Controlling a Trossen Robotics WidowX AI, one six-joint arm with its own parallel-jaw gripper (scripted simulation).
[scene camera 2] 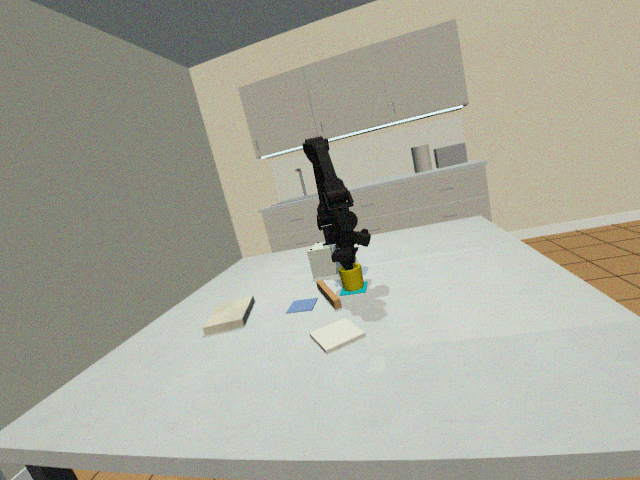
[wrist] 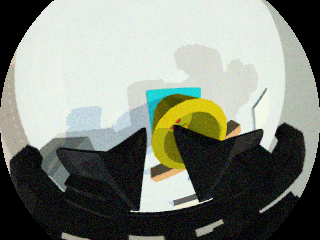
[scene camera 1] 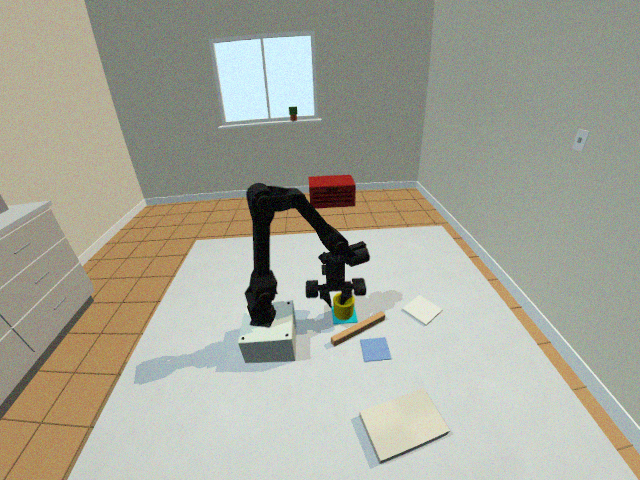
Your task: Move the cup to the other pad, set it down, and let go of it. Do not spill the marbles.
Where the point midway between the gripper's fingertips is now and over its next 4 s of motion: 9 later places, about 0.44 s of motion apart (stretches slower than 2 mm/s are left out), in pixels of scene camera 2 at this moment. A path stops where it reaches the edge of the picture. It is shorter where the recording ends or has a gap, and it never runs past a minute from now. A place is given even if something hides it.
My gripper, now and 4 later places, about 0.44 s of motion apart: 352,273; 351,268; 349,262; 348,259; 346,249
